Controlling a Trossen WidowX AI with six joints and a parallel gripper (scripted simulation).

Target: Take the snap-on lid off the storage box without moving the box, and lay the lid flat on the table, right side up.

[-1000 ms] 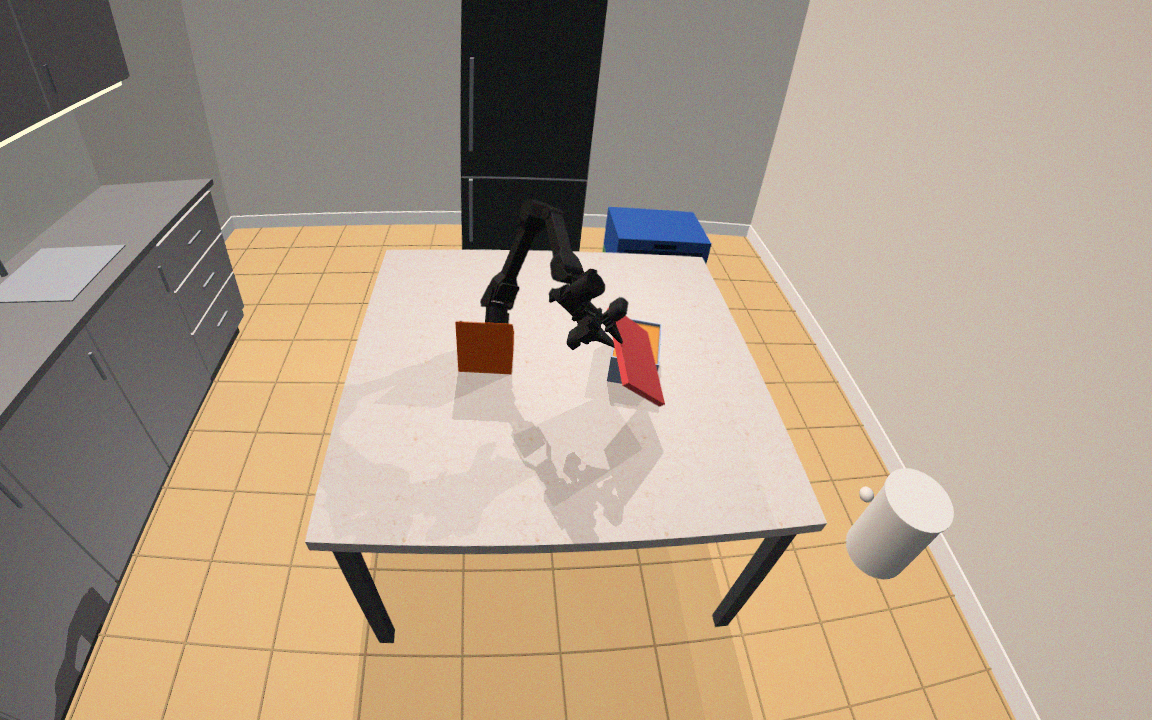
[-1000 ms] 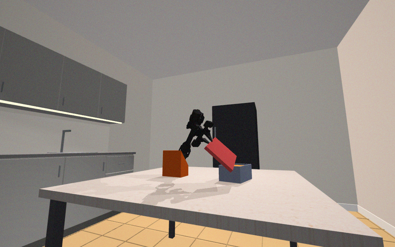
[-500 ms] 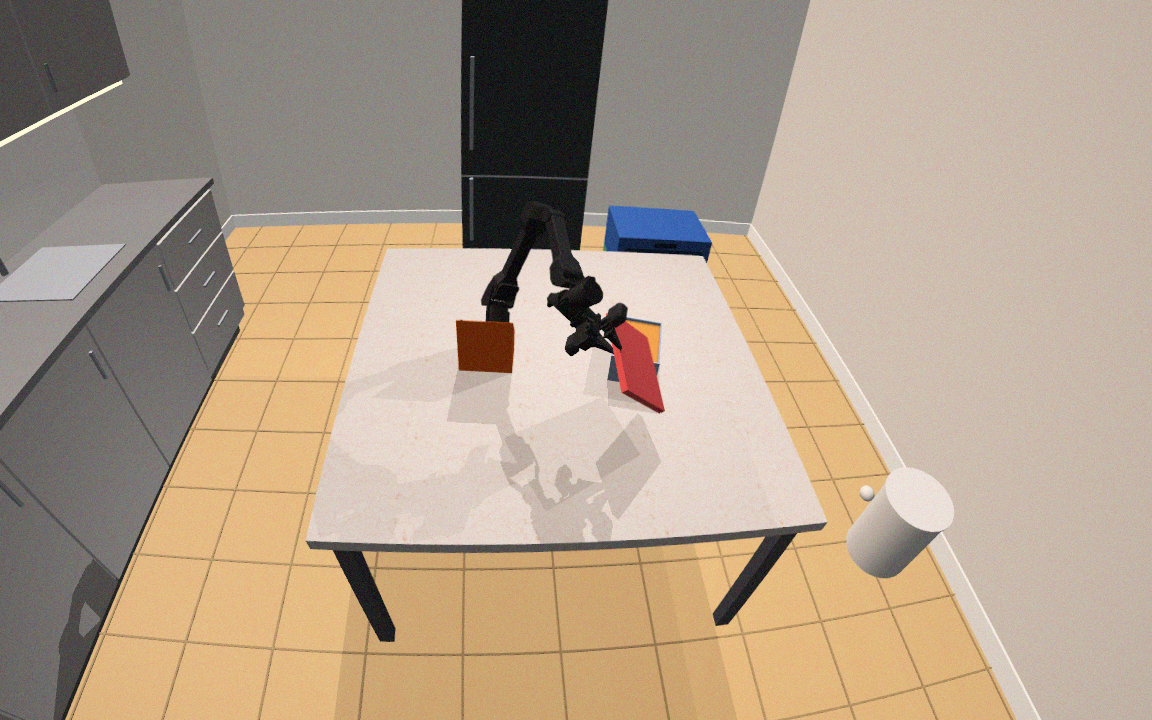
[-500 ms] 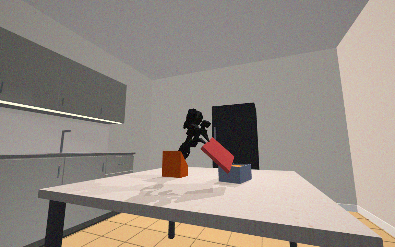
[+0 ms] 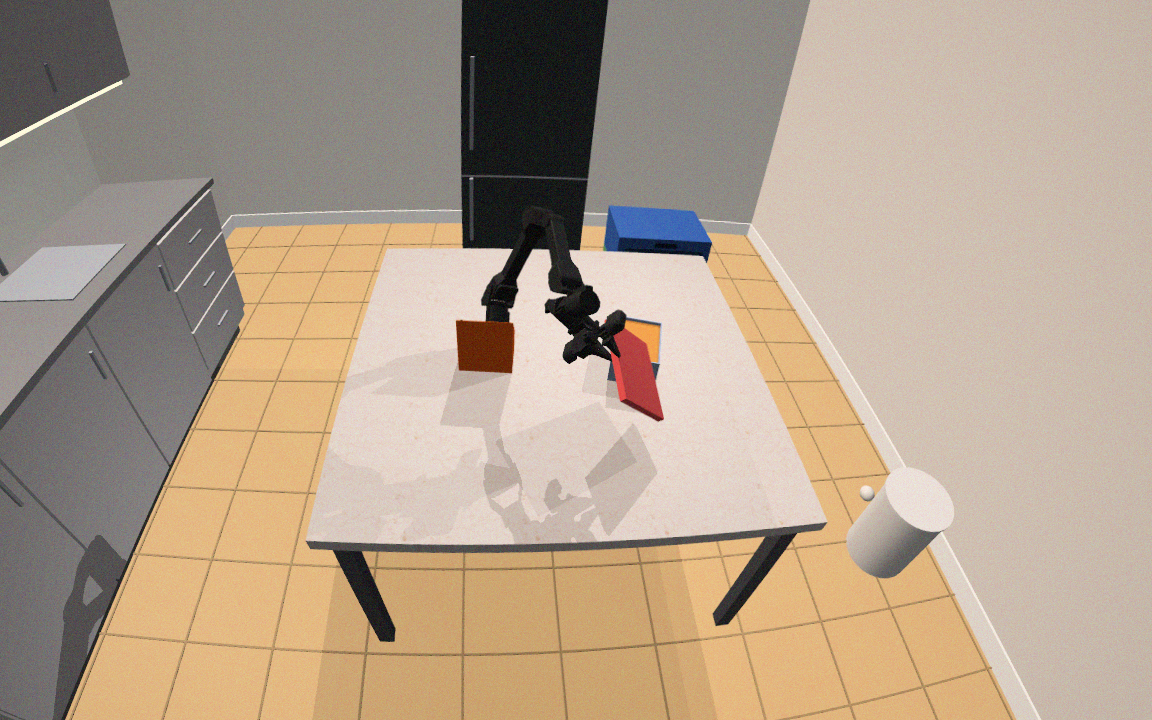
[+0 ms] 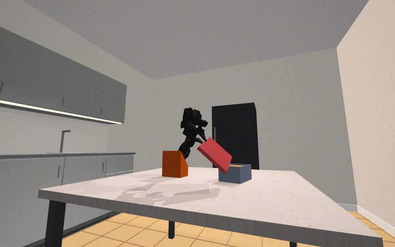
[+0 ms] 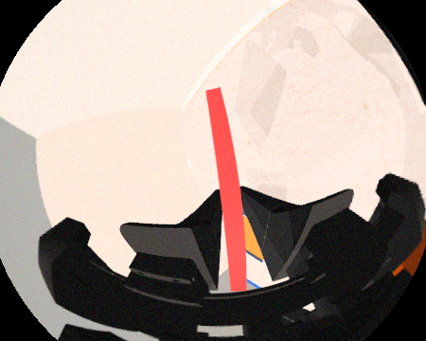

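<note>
Right now the red lid is 60 mm ahead of my gripper tip, 50 mm below it and 20 mm to the left of it. From my gripper tip the other things lie so: grey-blue storage box (240 mm to the left, 190 mm below, 130 mm ahead).
</note>
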